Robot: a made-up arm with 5 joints.
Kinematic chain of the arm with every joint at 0, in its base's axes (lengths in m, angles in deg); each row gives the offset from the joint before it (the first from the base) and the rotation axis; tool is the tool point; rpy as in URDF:
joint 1: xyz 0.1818 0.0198 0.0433 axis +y
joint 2: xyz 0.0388 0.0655 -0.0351 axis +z
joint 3: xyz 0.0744 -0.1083 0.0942 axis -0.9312 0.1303 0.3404
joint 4: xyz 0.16 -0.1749 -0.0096 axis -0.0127 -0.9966 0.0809
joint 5: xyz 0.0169 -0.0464 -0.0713 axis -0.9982 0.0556 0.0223
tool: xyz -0.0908 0.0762 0.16 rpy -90 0 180
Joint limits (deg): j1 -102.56..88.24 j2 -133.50..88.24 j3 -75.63..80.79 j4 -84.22..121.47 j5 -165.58..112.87
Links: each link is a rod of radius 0.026 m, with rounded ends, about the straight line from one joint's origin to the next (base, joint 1, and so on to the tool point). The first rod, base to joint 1, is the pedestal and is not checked.
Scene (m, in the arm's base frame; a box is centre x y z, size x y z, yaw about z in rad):
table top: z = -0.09
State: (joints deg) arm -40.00 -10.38 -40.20 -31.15 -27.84
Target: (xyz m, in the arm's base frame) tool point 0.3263 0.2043 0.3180
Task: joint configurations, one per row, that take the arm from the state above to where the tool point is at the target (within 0.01 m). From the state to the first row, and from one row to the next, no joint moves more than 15 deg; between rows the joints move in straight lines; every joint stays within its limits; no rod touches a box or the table.
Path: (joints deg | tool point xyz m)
1: -40.75 3.82 -36.67 -30.75 -18.80 | 0.3231 -0.2690 0.2268
2: -41.50 18.02 -33.15 -30.34 -9.77 | 0.3664 -0.1836 0.3005
3: -42.25 32.22 -29.62 -29.94 -0.73 | 0.3868 -0.0801 0.3472
4: -43.00 46.42 -26.09 -29.53 8.31 | 0.3840 0.0273 0.3640
5: -43.75 60.62 -22.56 -29.13 17.35 | 0.3616 0.1254 0.3526
6: -44.50 74.82 -19.04 -28.72 26.38 | 0.3263 0.2043 0.3180

